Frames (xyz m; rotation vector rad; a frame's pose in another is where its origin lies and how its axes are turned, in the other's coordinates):
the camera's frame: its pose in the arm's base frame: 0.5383 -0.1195 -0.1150 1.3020 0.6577 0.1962
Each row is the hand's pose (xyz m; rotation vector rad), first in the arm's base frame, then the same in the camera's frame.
Working: the arm's base frame: its pose in the camera's frame: -0.4133 0.0204 -0.3821 -1.3020 -0.6577 -0.1962

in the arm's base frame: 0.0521 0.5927 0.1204 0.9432 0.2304 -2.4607
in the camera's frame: -0.1224 0.3097 -0.8295 1.0149 -1.5090 -1.6640
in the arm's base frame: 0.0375 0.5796 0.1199 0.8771 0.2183 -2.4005
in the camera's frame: -0.1404 0.3023 -0.8268 0.9084 -1.5206 -1.6597
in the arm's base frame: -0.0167 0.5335 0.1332 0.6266 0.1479 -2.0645
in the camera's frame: -0.2110 0.2898 -0.8170 0.4178 -1.5365 -1.5520
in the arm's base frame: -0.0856 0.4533 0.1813 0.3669 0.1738 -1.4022
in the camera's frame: -0.3219 0.2969 -0.7832 -0.2740 -1.2886 -1.2386
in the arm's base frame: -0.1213 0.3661 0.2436 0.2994 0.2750 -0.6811
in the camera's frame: -0.4143 0.3228 -0.7236 -0.7089 -0.8370 -0.7867
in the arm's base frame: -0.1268 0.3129 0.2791 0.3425 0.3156 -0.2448
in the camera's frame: -0.4567 0.3399 -0.6786 -0.8370 -0.5494 -0.4587
